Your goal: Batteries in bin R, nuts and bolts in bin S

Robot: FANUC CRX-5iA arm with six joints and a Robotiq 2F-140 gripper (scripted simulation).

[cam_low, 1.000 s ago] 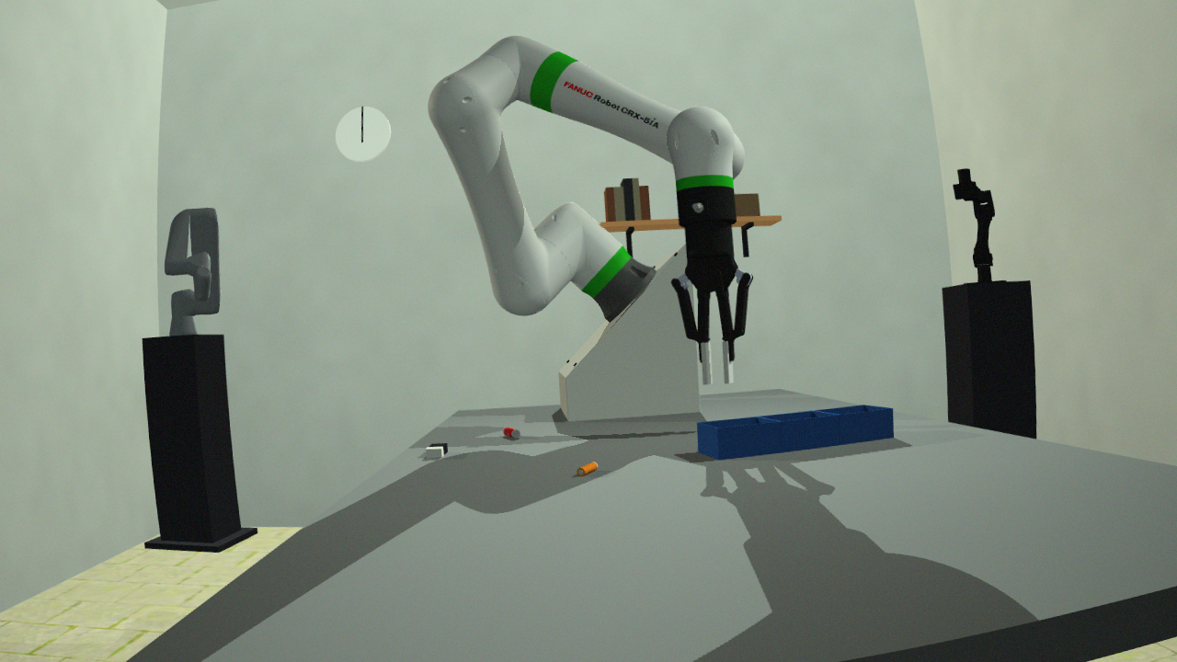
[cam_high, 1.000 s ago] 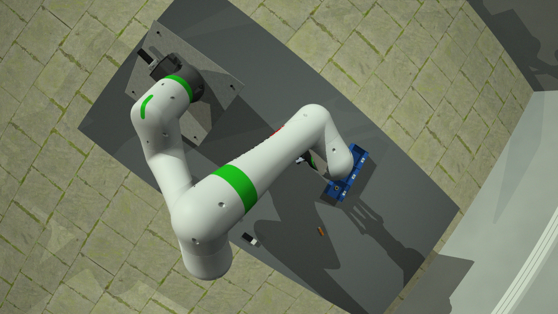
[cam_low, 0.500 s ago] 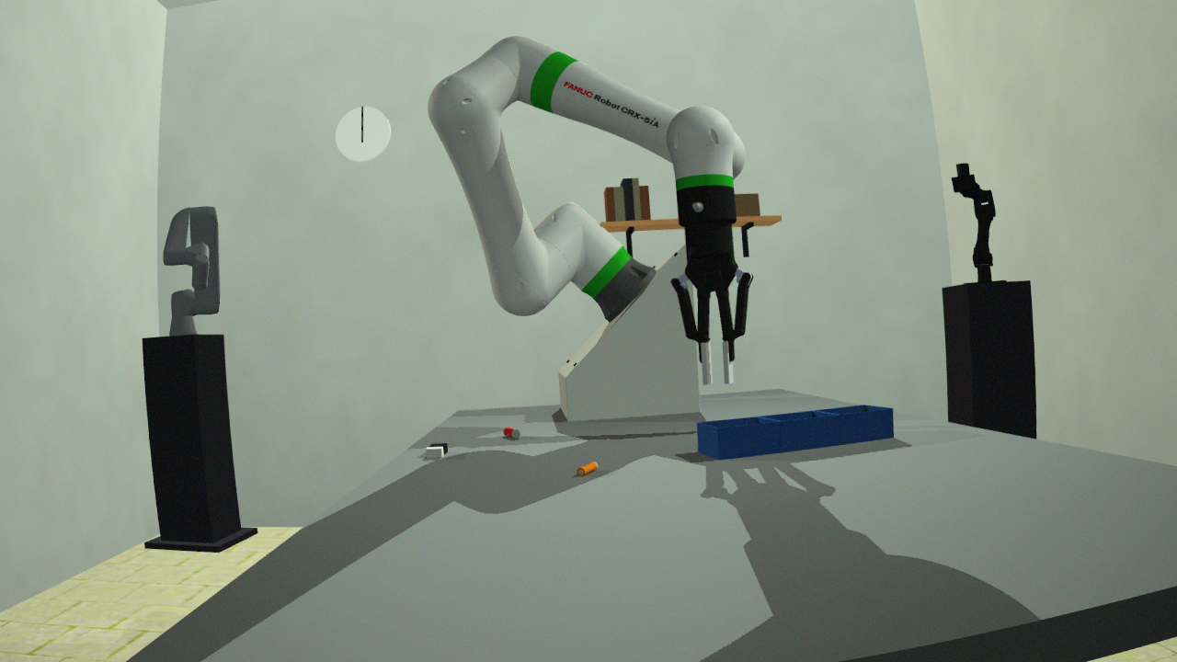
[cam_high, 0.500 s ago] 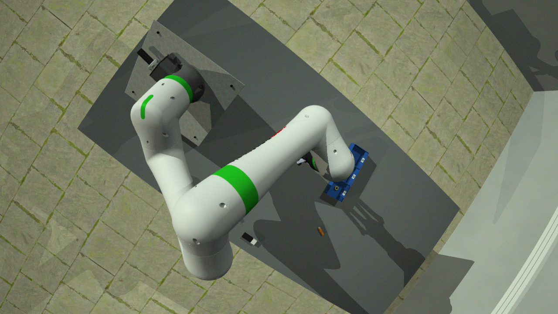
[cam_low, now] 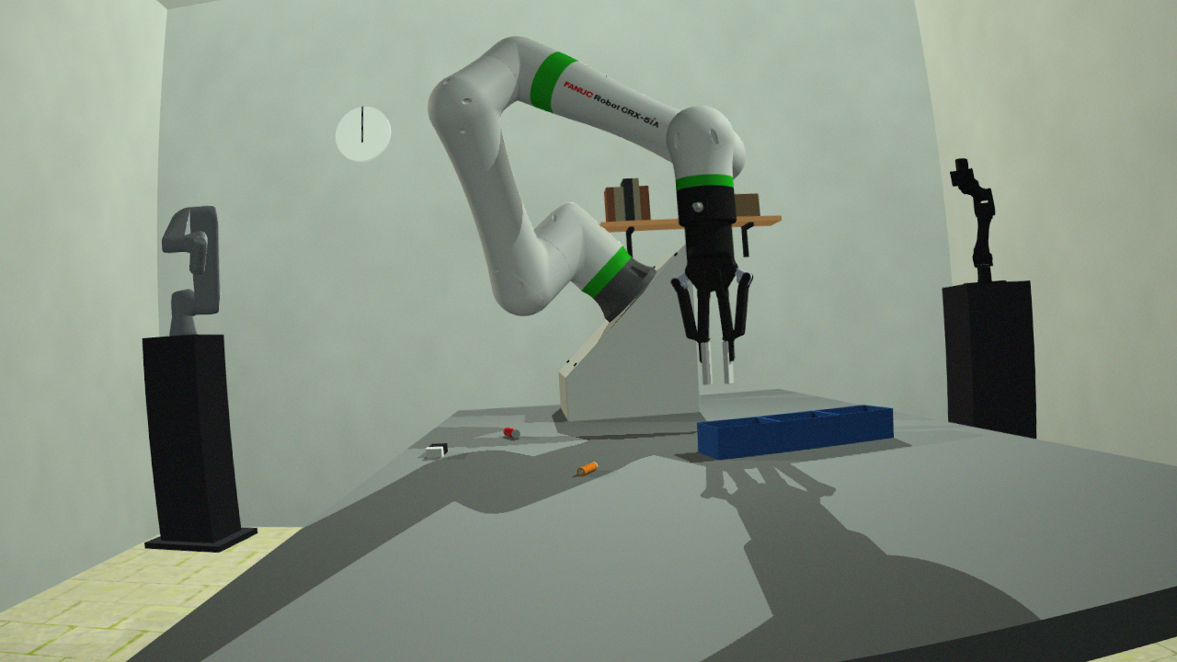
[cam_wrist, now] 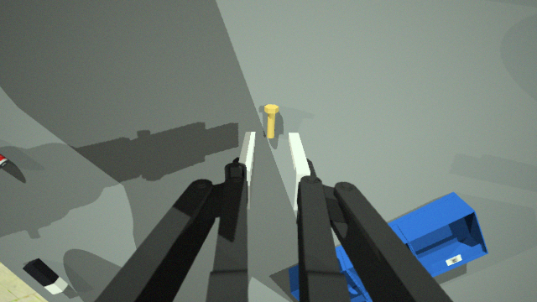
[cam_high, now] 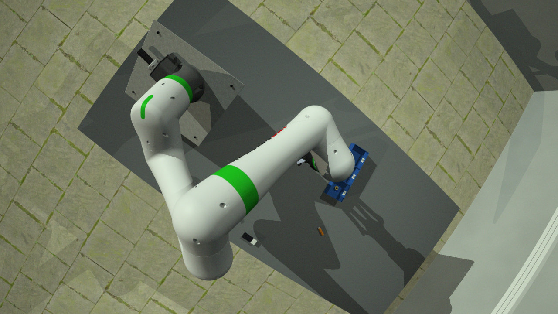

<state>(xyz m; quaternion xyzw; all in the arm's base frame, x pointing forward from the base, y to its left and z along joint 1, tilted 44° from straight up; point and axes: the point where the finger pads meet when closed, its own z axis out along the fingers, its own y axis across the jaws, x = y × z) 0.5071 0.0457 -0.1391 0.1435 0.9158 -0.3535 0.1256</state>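
The yellow bolt is 10 mm behind my hand and 100 mm below it. The rest, counted from my hand: red battery: 80 mm behind, 340 mm to the right, 100 mm below; blue three-compartment bin: 240 mm ahead, 80 mm to the left, 90 mm below; brass nut: 260 mm ahead, 100 mm below.
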